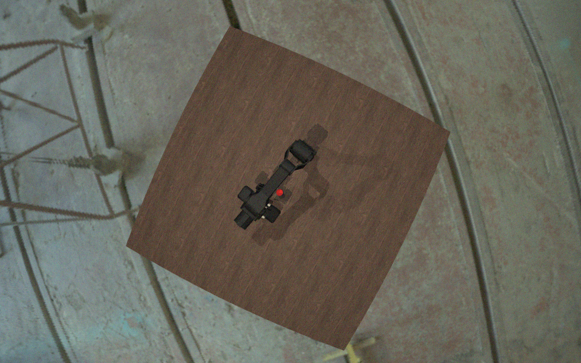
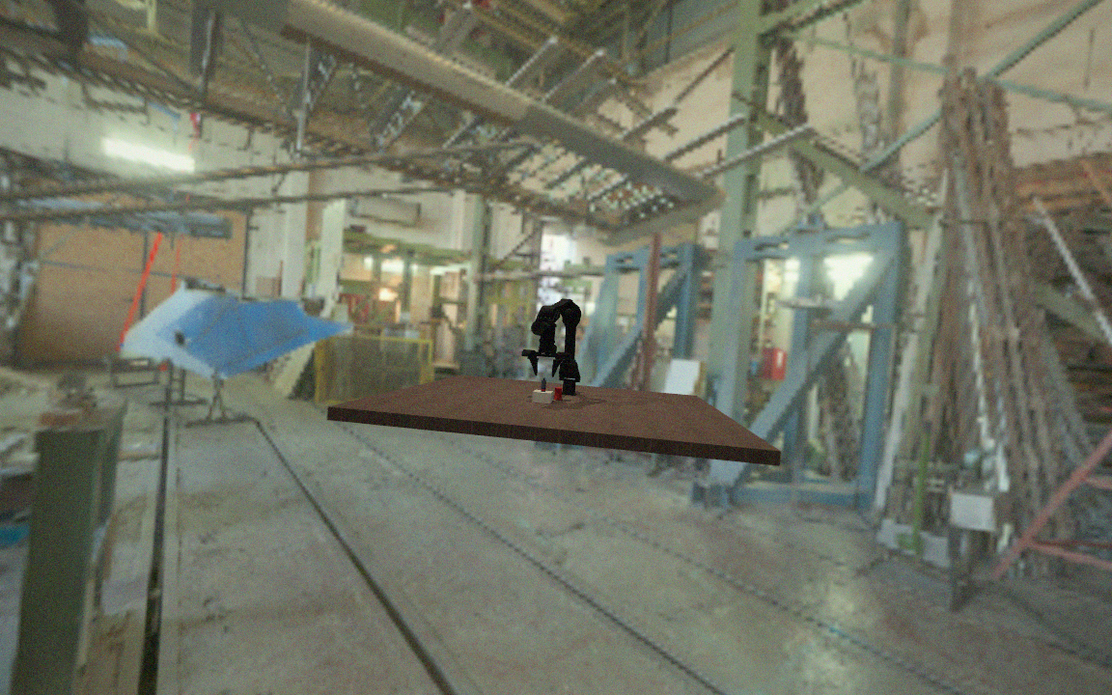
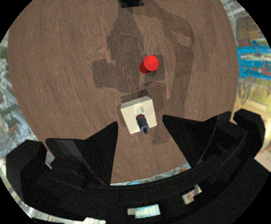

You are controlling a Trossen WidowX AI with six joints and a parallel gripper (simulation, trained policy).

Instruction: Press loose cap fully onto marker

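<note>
My gripper tip is 8 cm past the red cap, 7 cm above it and 5 cm to the right of it. Round my gripper tip: holder block 8 cm below, 3 cm ahead.
</note>
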